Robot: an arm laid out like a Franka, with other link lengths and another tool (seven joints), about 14 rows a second.
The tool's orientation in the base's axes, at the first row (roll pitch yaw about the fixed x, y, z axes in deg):
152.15, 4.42, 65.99
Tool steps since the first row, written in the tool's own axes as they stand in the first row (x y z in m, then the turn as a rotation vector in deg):
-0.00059, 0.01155, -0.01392, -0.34, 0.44, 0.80
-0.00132, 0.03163, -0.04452, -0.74, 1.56, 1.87
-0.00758, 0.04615, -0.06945, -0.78, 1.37, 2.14
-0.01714, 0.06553, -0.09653, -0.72, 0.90, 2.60
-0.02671, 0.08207, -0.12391, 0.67, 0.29, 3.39
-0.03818, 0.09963, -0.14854, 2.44, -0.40, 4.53
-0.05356, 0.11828, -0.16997, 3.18, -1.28, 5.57
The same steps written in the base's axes. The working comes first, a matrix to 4 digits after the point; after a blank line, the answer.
The tool's axes in the first row as the columns of a matrix, in the base's axes (used below as rounded here):
0.4057, 0.8223, 0.3990
0.9108, -0.3269, -0.2523
-0.0771, 0.4658, -0.8815

0.00370, -0.00080, 0.01770, 0.54, -0.66, -0.47
0.00771, -0.00031, 0.05408, 1.73, -1.66, -0.86
0.00716, -0.00447, 0.08330, 1.66, -1.70, -1.19
0.00842, -0.01268, 0.11694, 1.49, -1.61, -1.82
0.00721, -0.01989, 0.14951, 1.86, -0.34, -2.90
0.00717, -0.02987, 0.18029, 2.47, 1.21, -4.37
0.00771, -0.04456, 0.20905, 2.46, 1.91, -5.75

